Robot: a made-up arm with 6 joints. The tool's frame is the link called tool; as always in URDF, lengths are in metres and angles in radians. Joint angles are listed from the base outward.
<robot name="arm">
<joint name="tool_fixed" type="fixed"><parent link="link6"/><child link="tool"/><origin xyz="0.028 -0.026 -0.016" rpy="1.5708 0 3.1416"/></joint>
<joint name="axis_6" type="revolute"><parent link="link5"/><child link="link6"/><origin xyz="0.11 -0.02 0"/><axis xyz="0.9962 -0.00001 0.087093"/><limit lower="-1.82" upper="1.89"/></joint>
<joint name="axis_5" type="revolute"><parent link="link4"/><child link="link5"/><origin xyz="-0.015 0.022 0.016"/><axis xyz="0.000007 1 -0.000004"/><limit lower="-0.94" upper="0.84"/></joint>
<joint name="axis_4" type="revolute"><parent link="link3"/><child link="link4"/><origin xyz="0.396 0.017 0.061"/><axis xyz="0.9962 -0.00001 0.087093"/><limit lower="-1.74" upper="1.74"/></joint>
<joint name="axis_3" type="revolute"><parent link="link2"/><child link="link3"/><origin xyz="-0.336 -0.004 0.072"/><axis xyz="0.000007 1 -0.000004"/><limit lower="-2.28" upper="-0.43"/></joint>
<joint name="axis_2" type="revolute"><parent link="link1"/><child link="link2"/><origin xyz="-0.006 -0.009 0.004"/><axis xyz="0.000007 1 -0.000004"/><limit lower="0.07" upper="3.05"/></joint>
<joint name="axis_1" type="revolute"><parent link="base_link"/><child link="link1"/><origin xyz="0.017 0.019 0.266"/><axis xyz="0 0 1"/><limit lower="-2.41" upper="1.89"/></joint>
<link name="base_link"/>
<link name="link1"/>
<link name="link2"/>
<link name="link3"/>
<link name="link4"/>
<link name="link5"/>
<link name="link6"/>
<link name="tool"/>
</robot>
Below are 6 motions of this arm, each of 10 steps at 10 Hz.
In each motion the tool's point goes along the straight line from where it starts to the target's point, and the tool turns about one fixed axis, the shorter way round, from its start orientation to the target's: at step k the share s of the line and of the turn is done. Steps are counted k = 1, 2, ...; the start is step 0. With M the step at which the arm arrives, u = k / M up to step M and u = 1 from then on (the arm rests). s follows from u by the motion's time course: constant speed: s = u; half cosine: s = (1 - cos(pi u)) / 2; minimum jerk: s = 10 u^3 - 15 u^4 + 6 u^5.
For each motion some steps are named. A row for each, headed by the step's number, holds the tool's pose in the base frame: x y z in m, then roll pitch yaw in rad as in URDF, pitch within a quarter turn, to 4 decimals.
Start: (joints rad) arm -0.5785 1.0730 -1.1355 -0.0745 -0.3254 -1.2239
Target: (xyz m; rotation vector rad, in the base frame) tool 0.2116 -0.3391 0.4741 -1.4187 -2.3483 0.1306
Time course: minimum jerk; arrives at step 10
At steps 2, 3, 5, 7, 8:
2: 0.3275 -0.2139 0.7545 2.8634 0.4007 2.4789
3: 0.3146 -0.2279 0.7232 2.9144 0.3132 2.4443
5: 0.2731 -0.2727 0.6229 3.0934 0.0465 2.3076
7: 0.2317 -0.3174 0.5226 -2.9729 -0.1886 2.1228
8: 0.2187 -0.3314 0.4913 -2.8945 -0.2527 2.0533

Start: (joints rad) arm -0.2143 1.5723 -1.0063 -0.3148 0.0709 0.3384
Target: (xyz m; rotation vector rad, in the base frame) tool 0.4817 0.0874 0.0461 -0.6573 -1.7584 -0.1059
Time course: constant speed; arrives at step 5
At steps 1, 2, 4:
1: 0.5207 -0.0733 0.3059 1.8280 -0.7975 2.9292
2: 0.5109 -0.0331 0.2410 2.1490 -0.9605 2.8842
4: 0.4914 0.0472 0.1111 -3.0973 -1.1827 2.3654

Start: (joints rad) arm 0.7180 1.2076 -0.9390 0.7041 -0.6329 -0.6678
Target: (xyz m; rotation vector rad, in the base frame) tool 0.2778 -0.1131 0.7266 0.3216 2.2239 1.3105
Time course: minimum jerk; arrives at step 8
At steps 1, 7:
1: 0.4037 0.2493 0.5968 1.5178 0.2142 -2.8439
7: 0.2799 -0.1072 0.7245 1.9844 0.3253 2.6520

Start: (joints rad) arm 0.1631 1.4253 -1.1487 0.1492 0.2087 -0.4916
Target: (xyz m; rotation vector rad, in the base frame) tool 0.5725 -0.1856 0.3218 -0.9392 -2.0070 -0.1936
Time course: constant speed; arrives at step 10
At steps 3, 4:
3: 0.5477 0.0022 0.4561 2.2339 -0.7284 3.1067
4: 0.5512 -0.0247 0.4369 2.3701 -0.7973 3.0067

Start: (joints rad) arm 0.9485 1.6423 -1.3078 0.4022 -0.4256 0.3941
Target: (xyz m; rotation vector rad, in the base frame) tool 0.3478 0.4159 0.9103 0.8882 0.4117 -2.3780
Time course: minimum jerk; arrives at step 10
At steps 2, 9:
2: 0.3924 0.4974 0.5492 0.7466 0.1258 -2.2930
9: 0.3482 0.4166 0.9070 -0.1066 0.7363 -2.5674

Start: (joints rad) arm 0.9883 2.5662 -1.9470 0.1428 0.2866 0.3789
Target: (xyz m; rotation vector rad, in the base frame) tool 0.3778 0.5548 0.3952 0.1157 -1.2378 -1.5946
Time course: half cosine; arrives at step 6
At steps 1, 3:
1: 0.4213 0.6265 0.1277 0.9633 -0.8623 -2.0278
3: 0.4011 0.5932 0.2518 0.9953 -0.6980 -2.0607

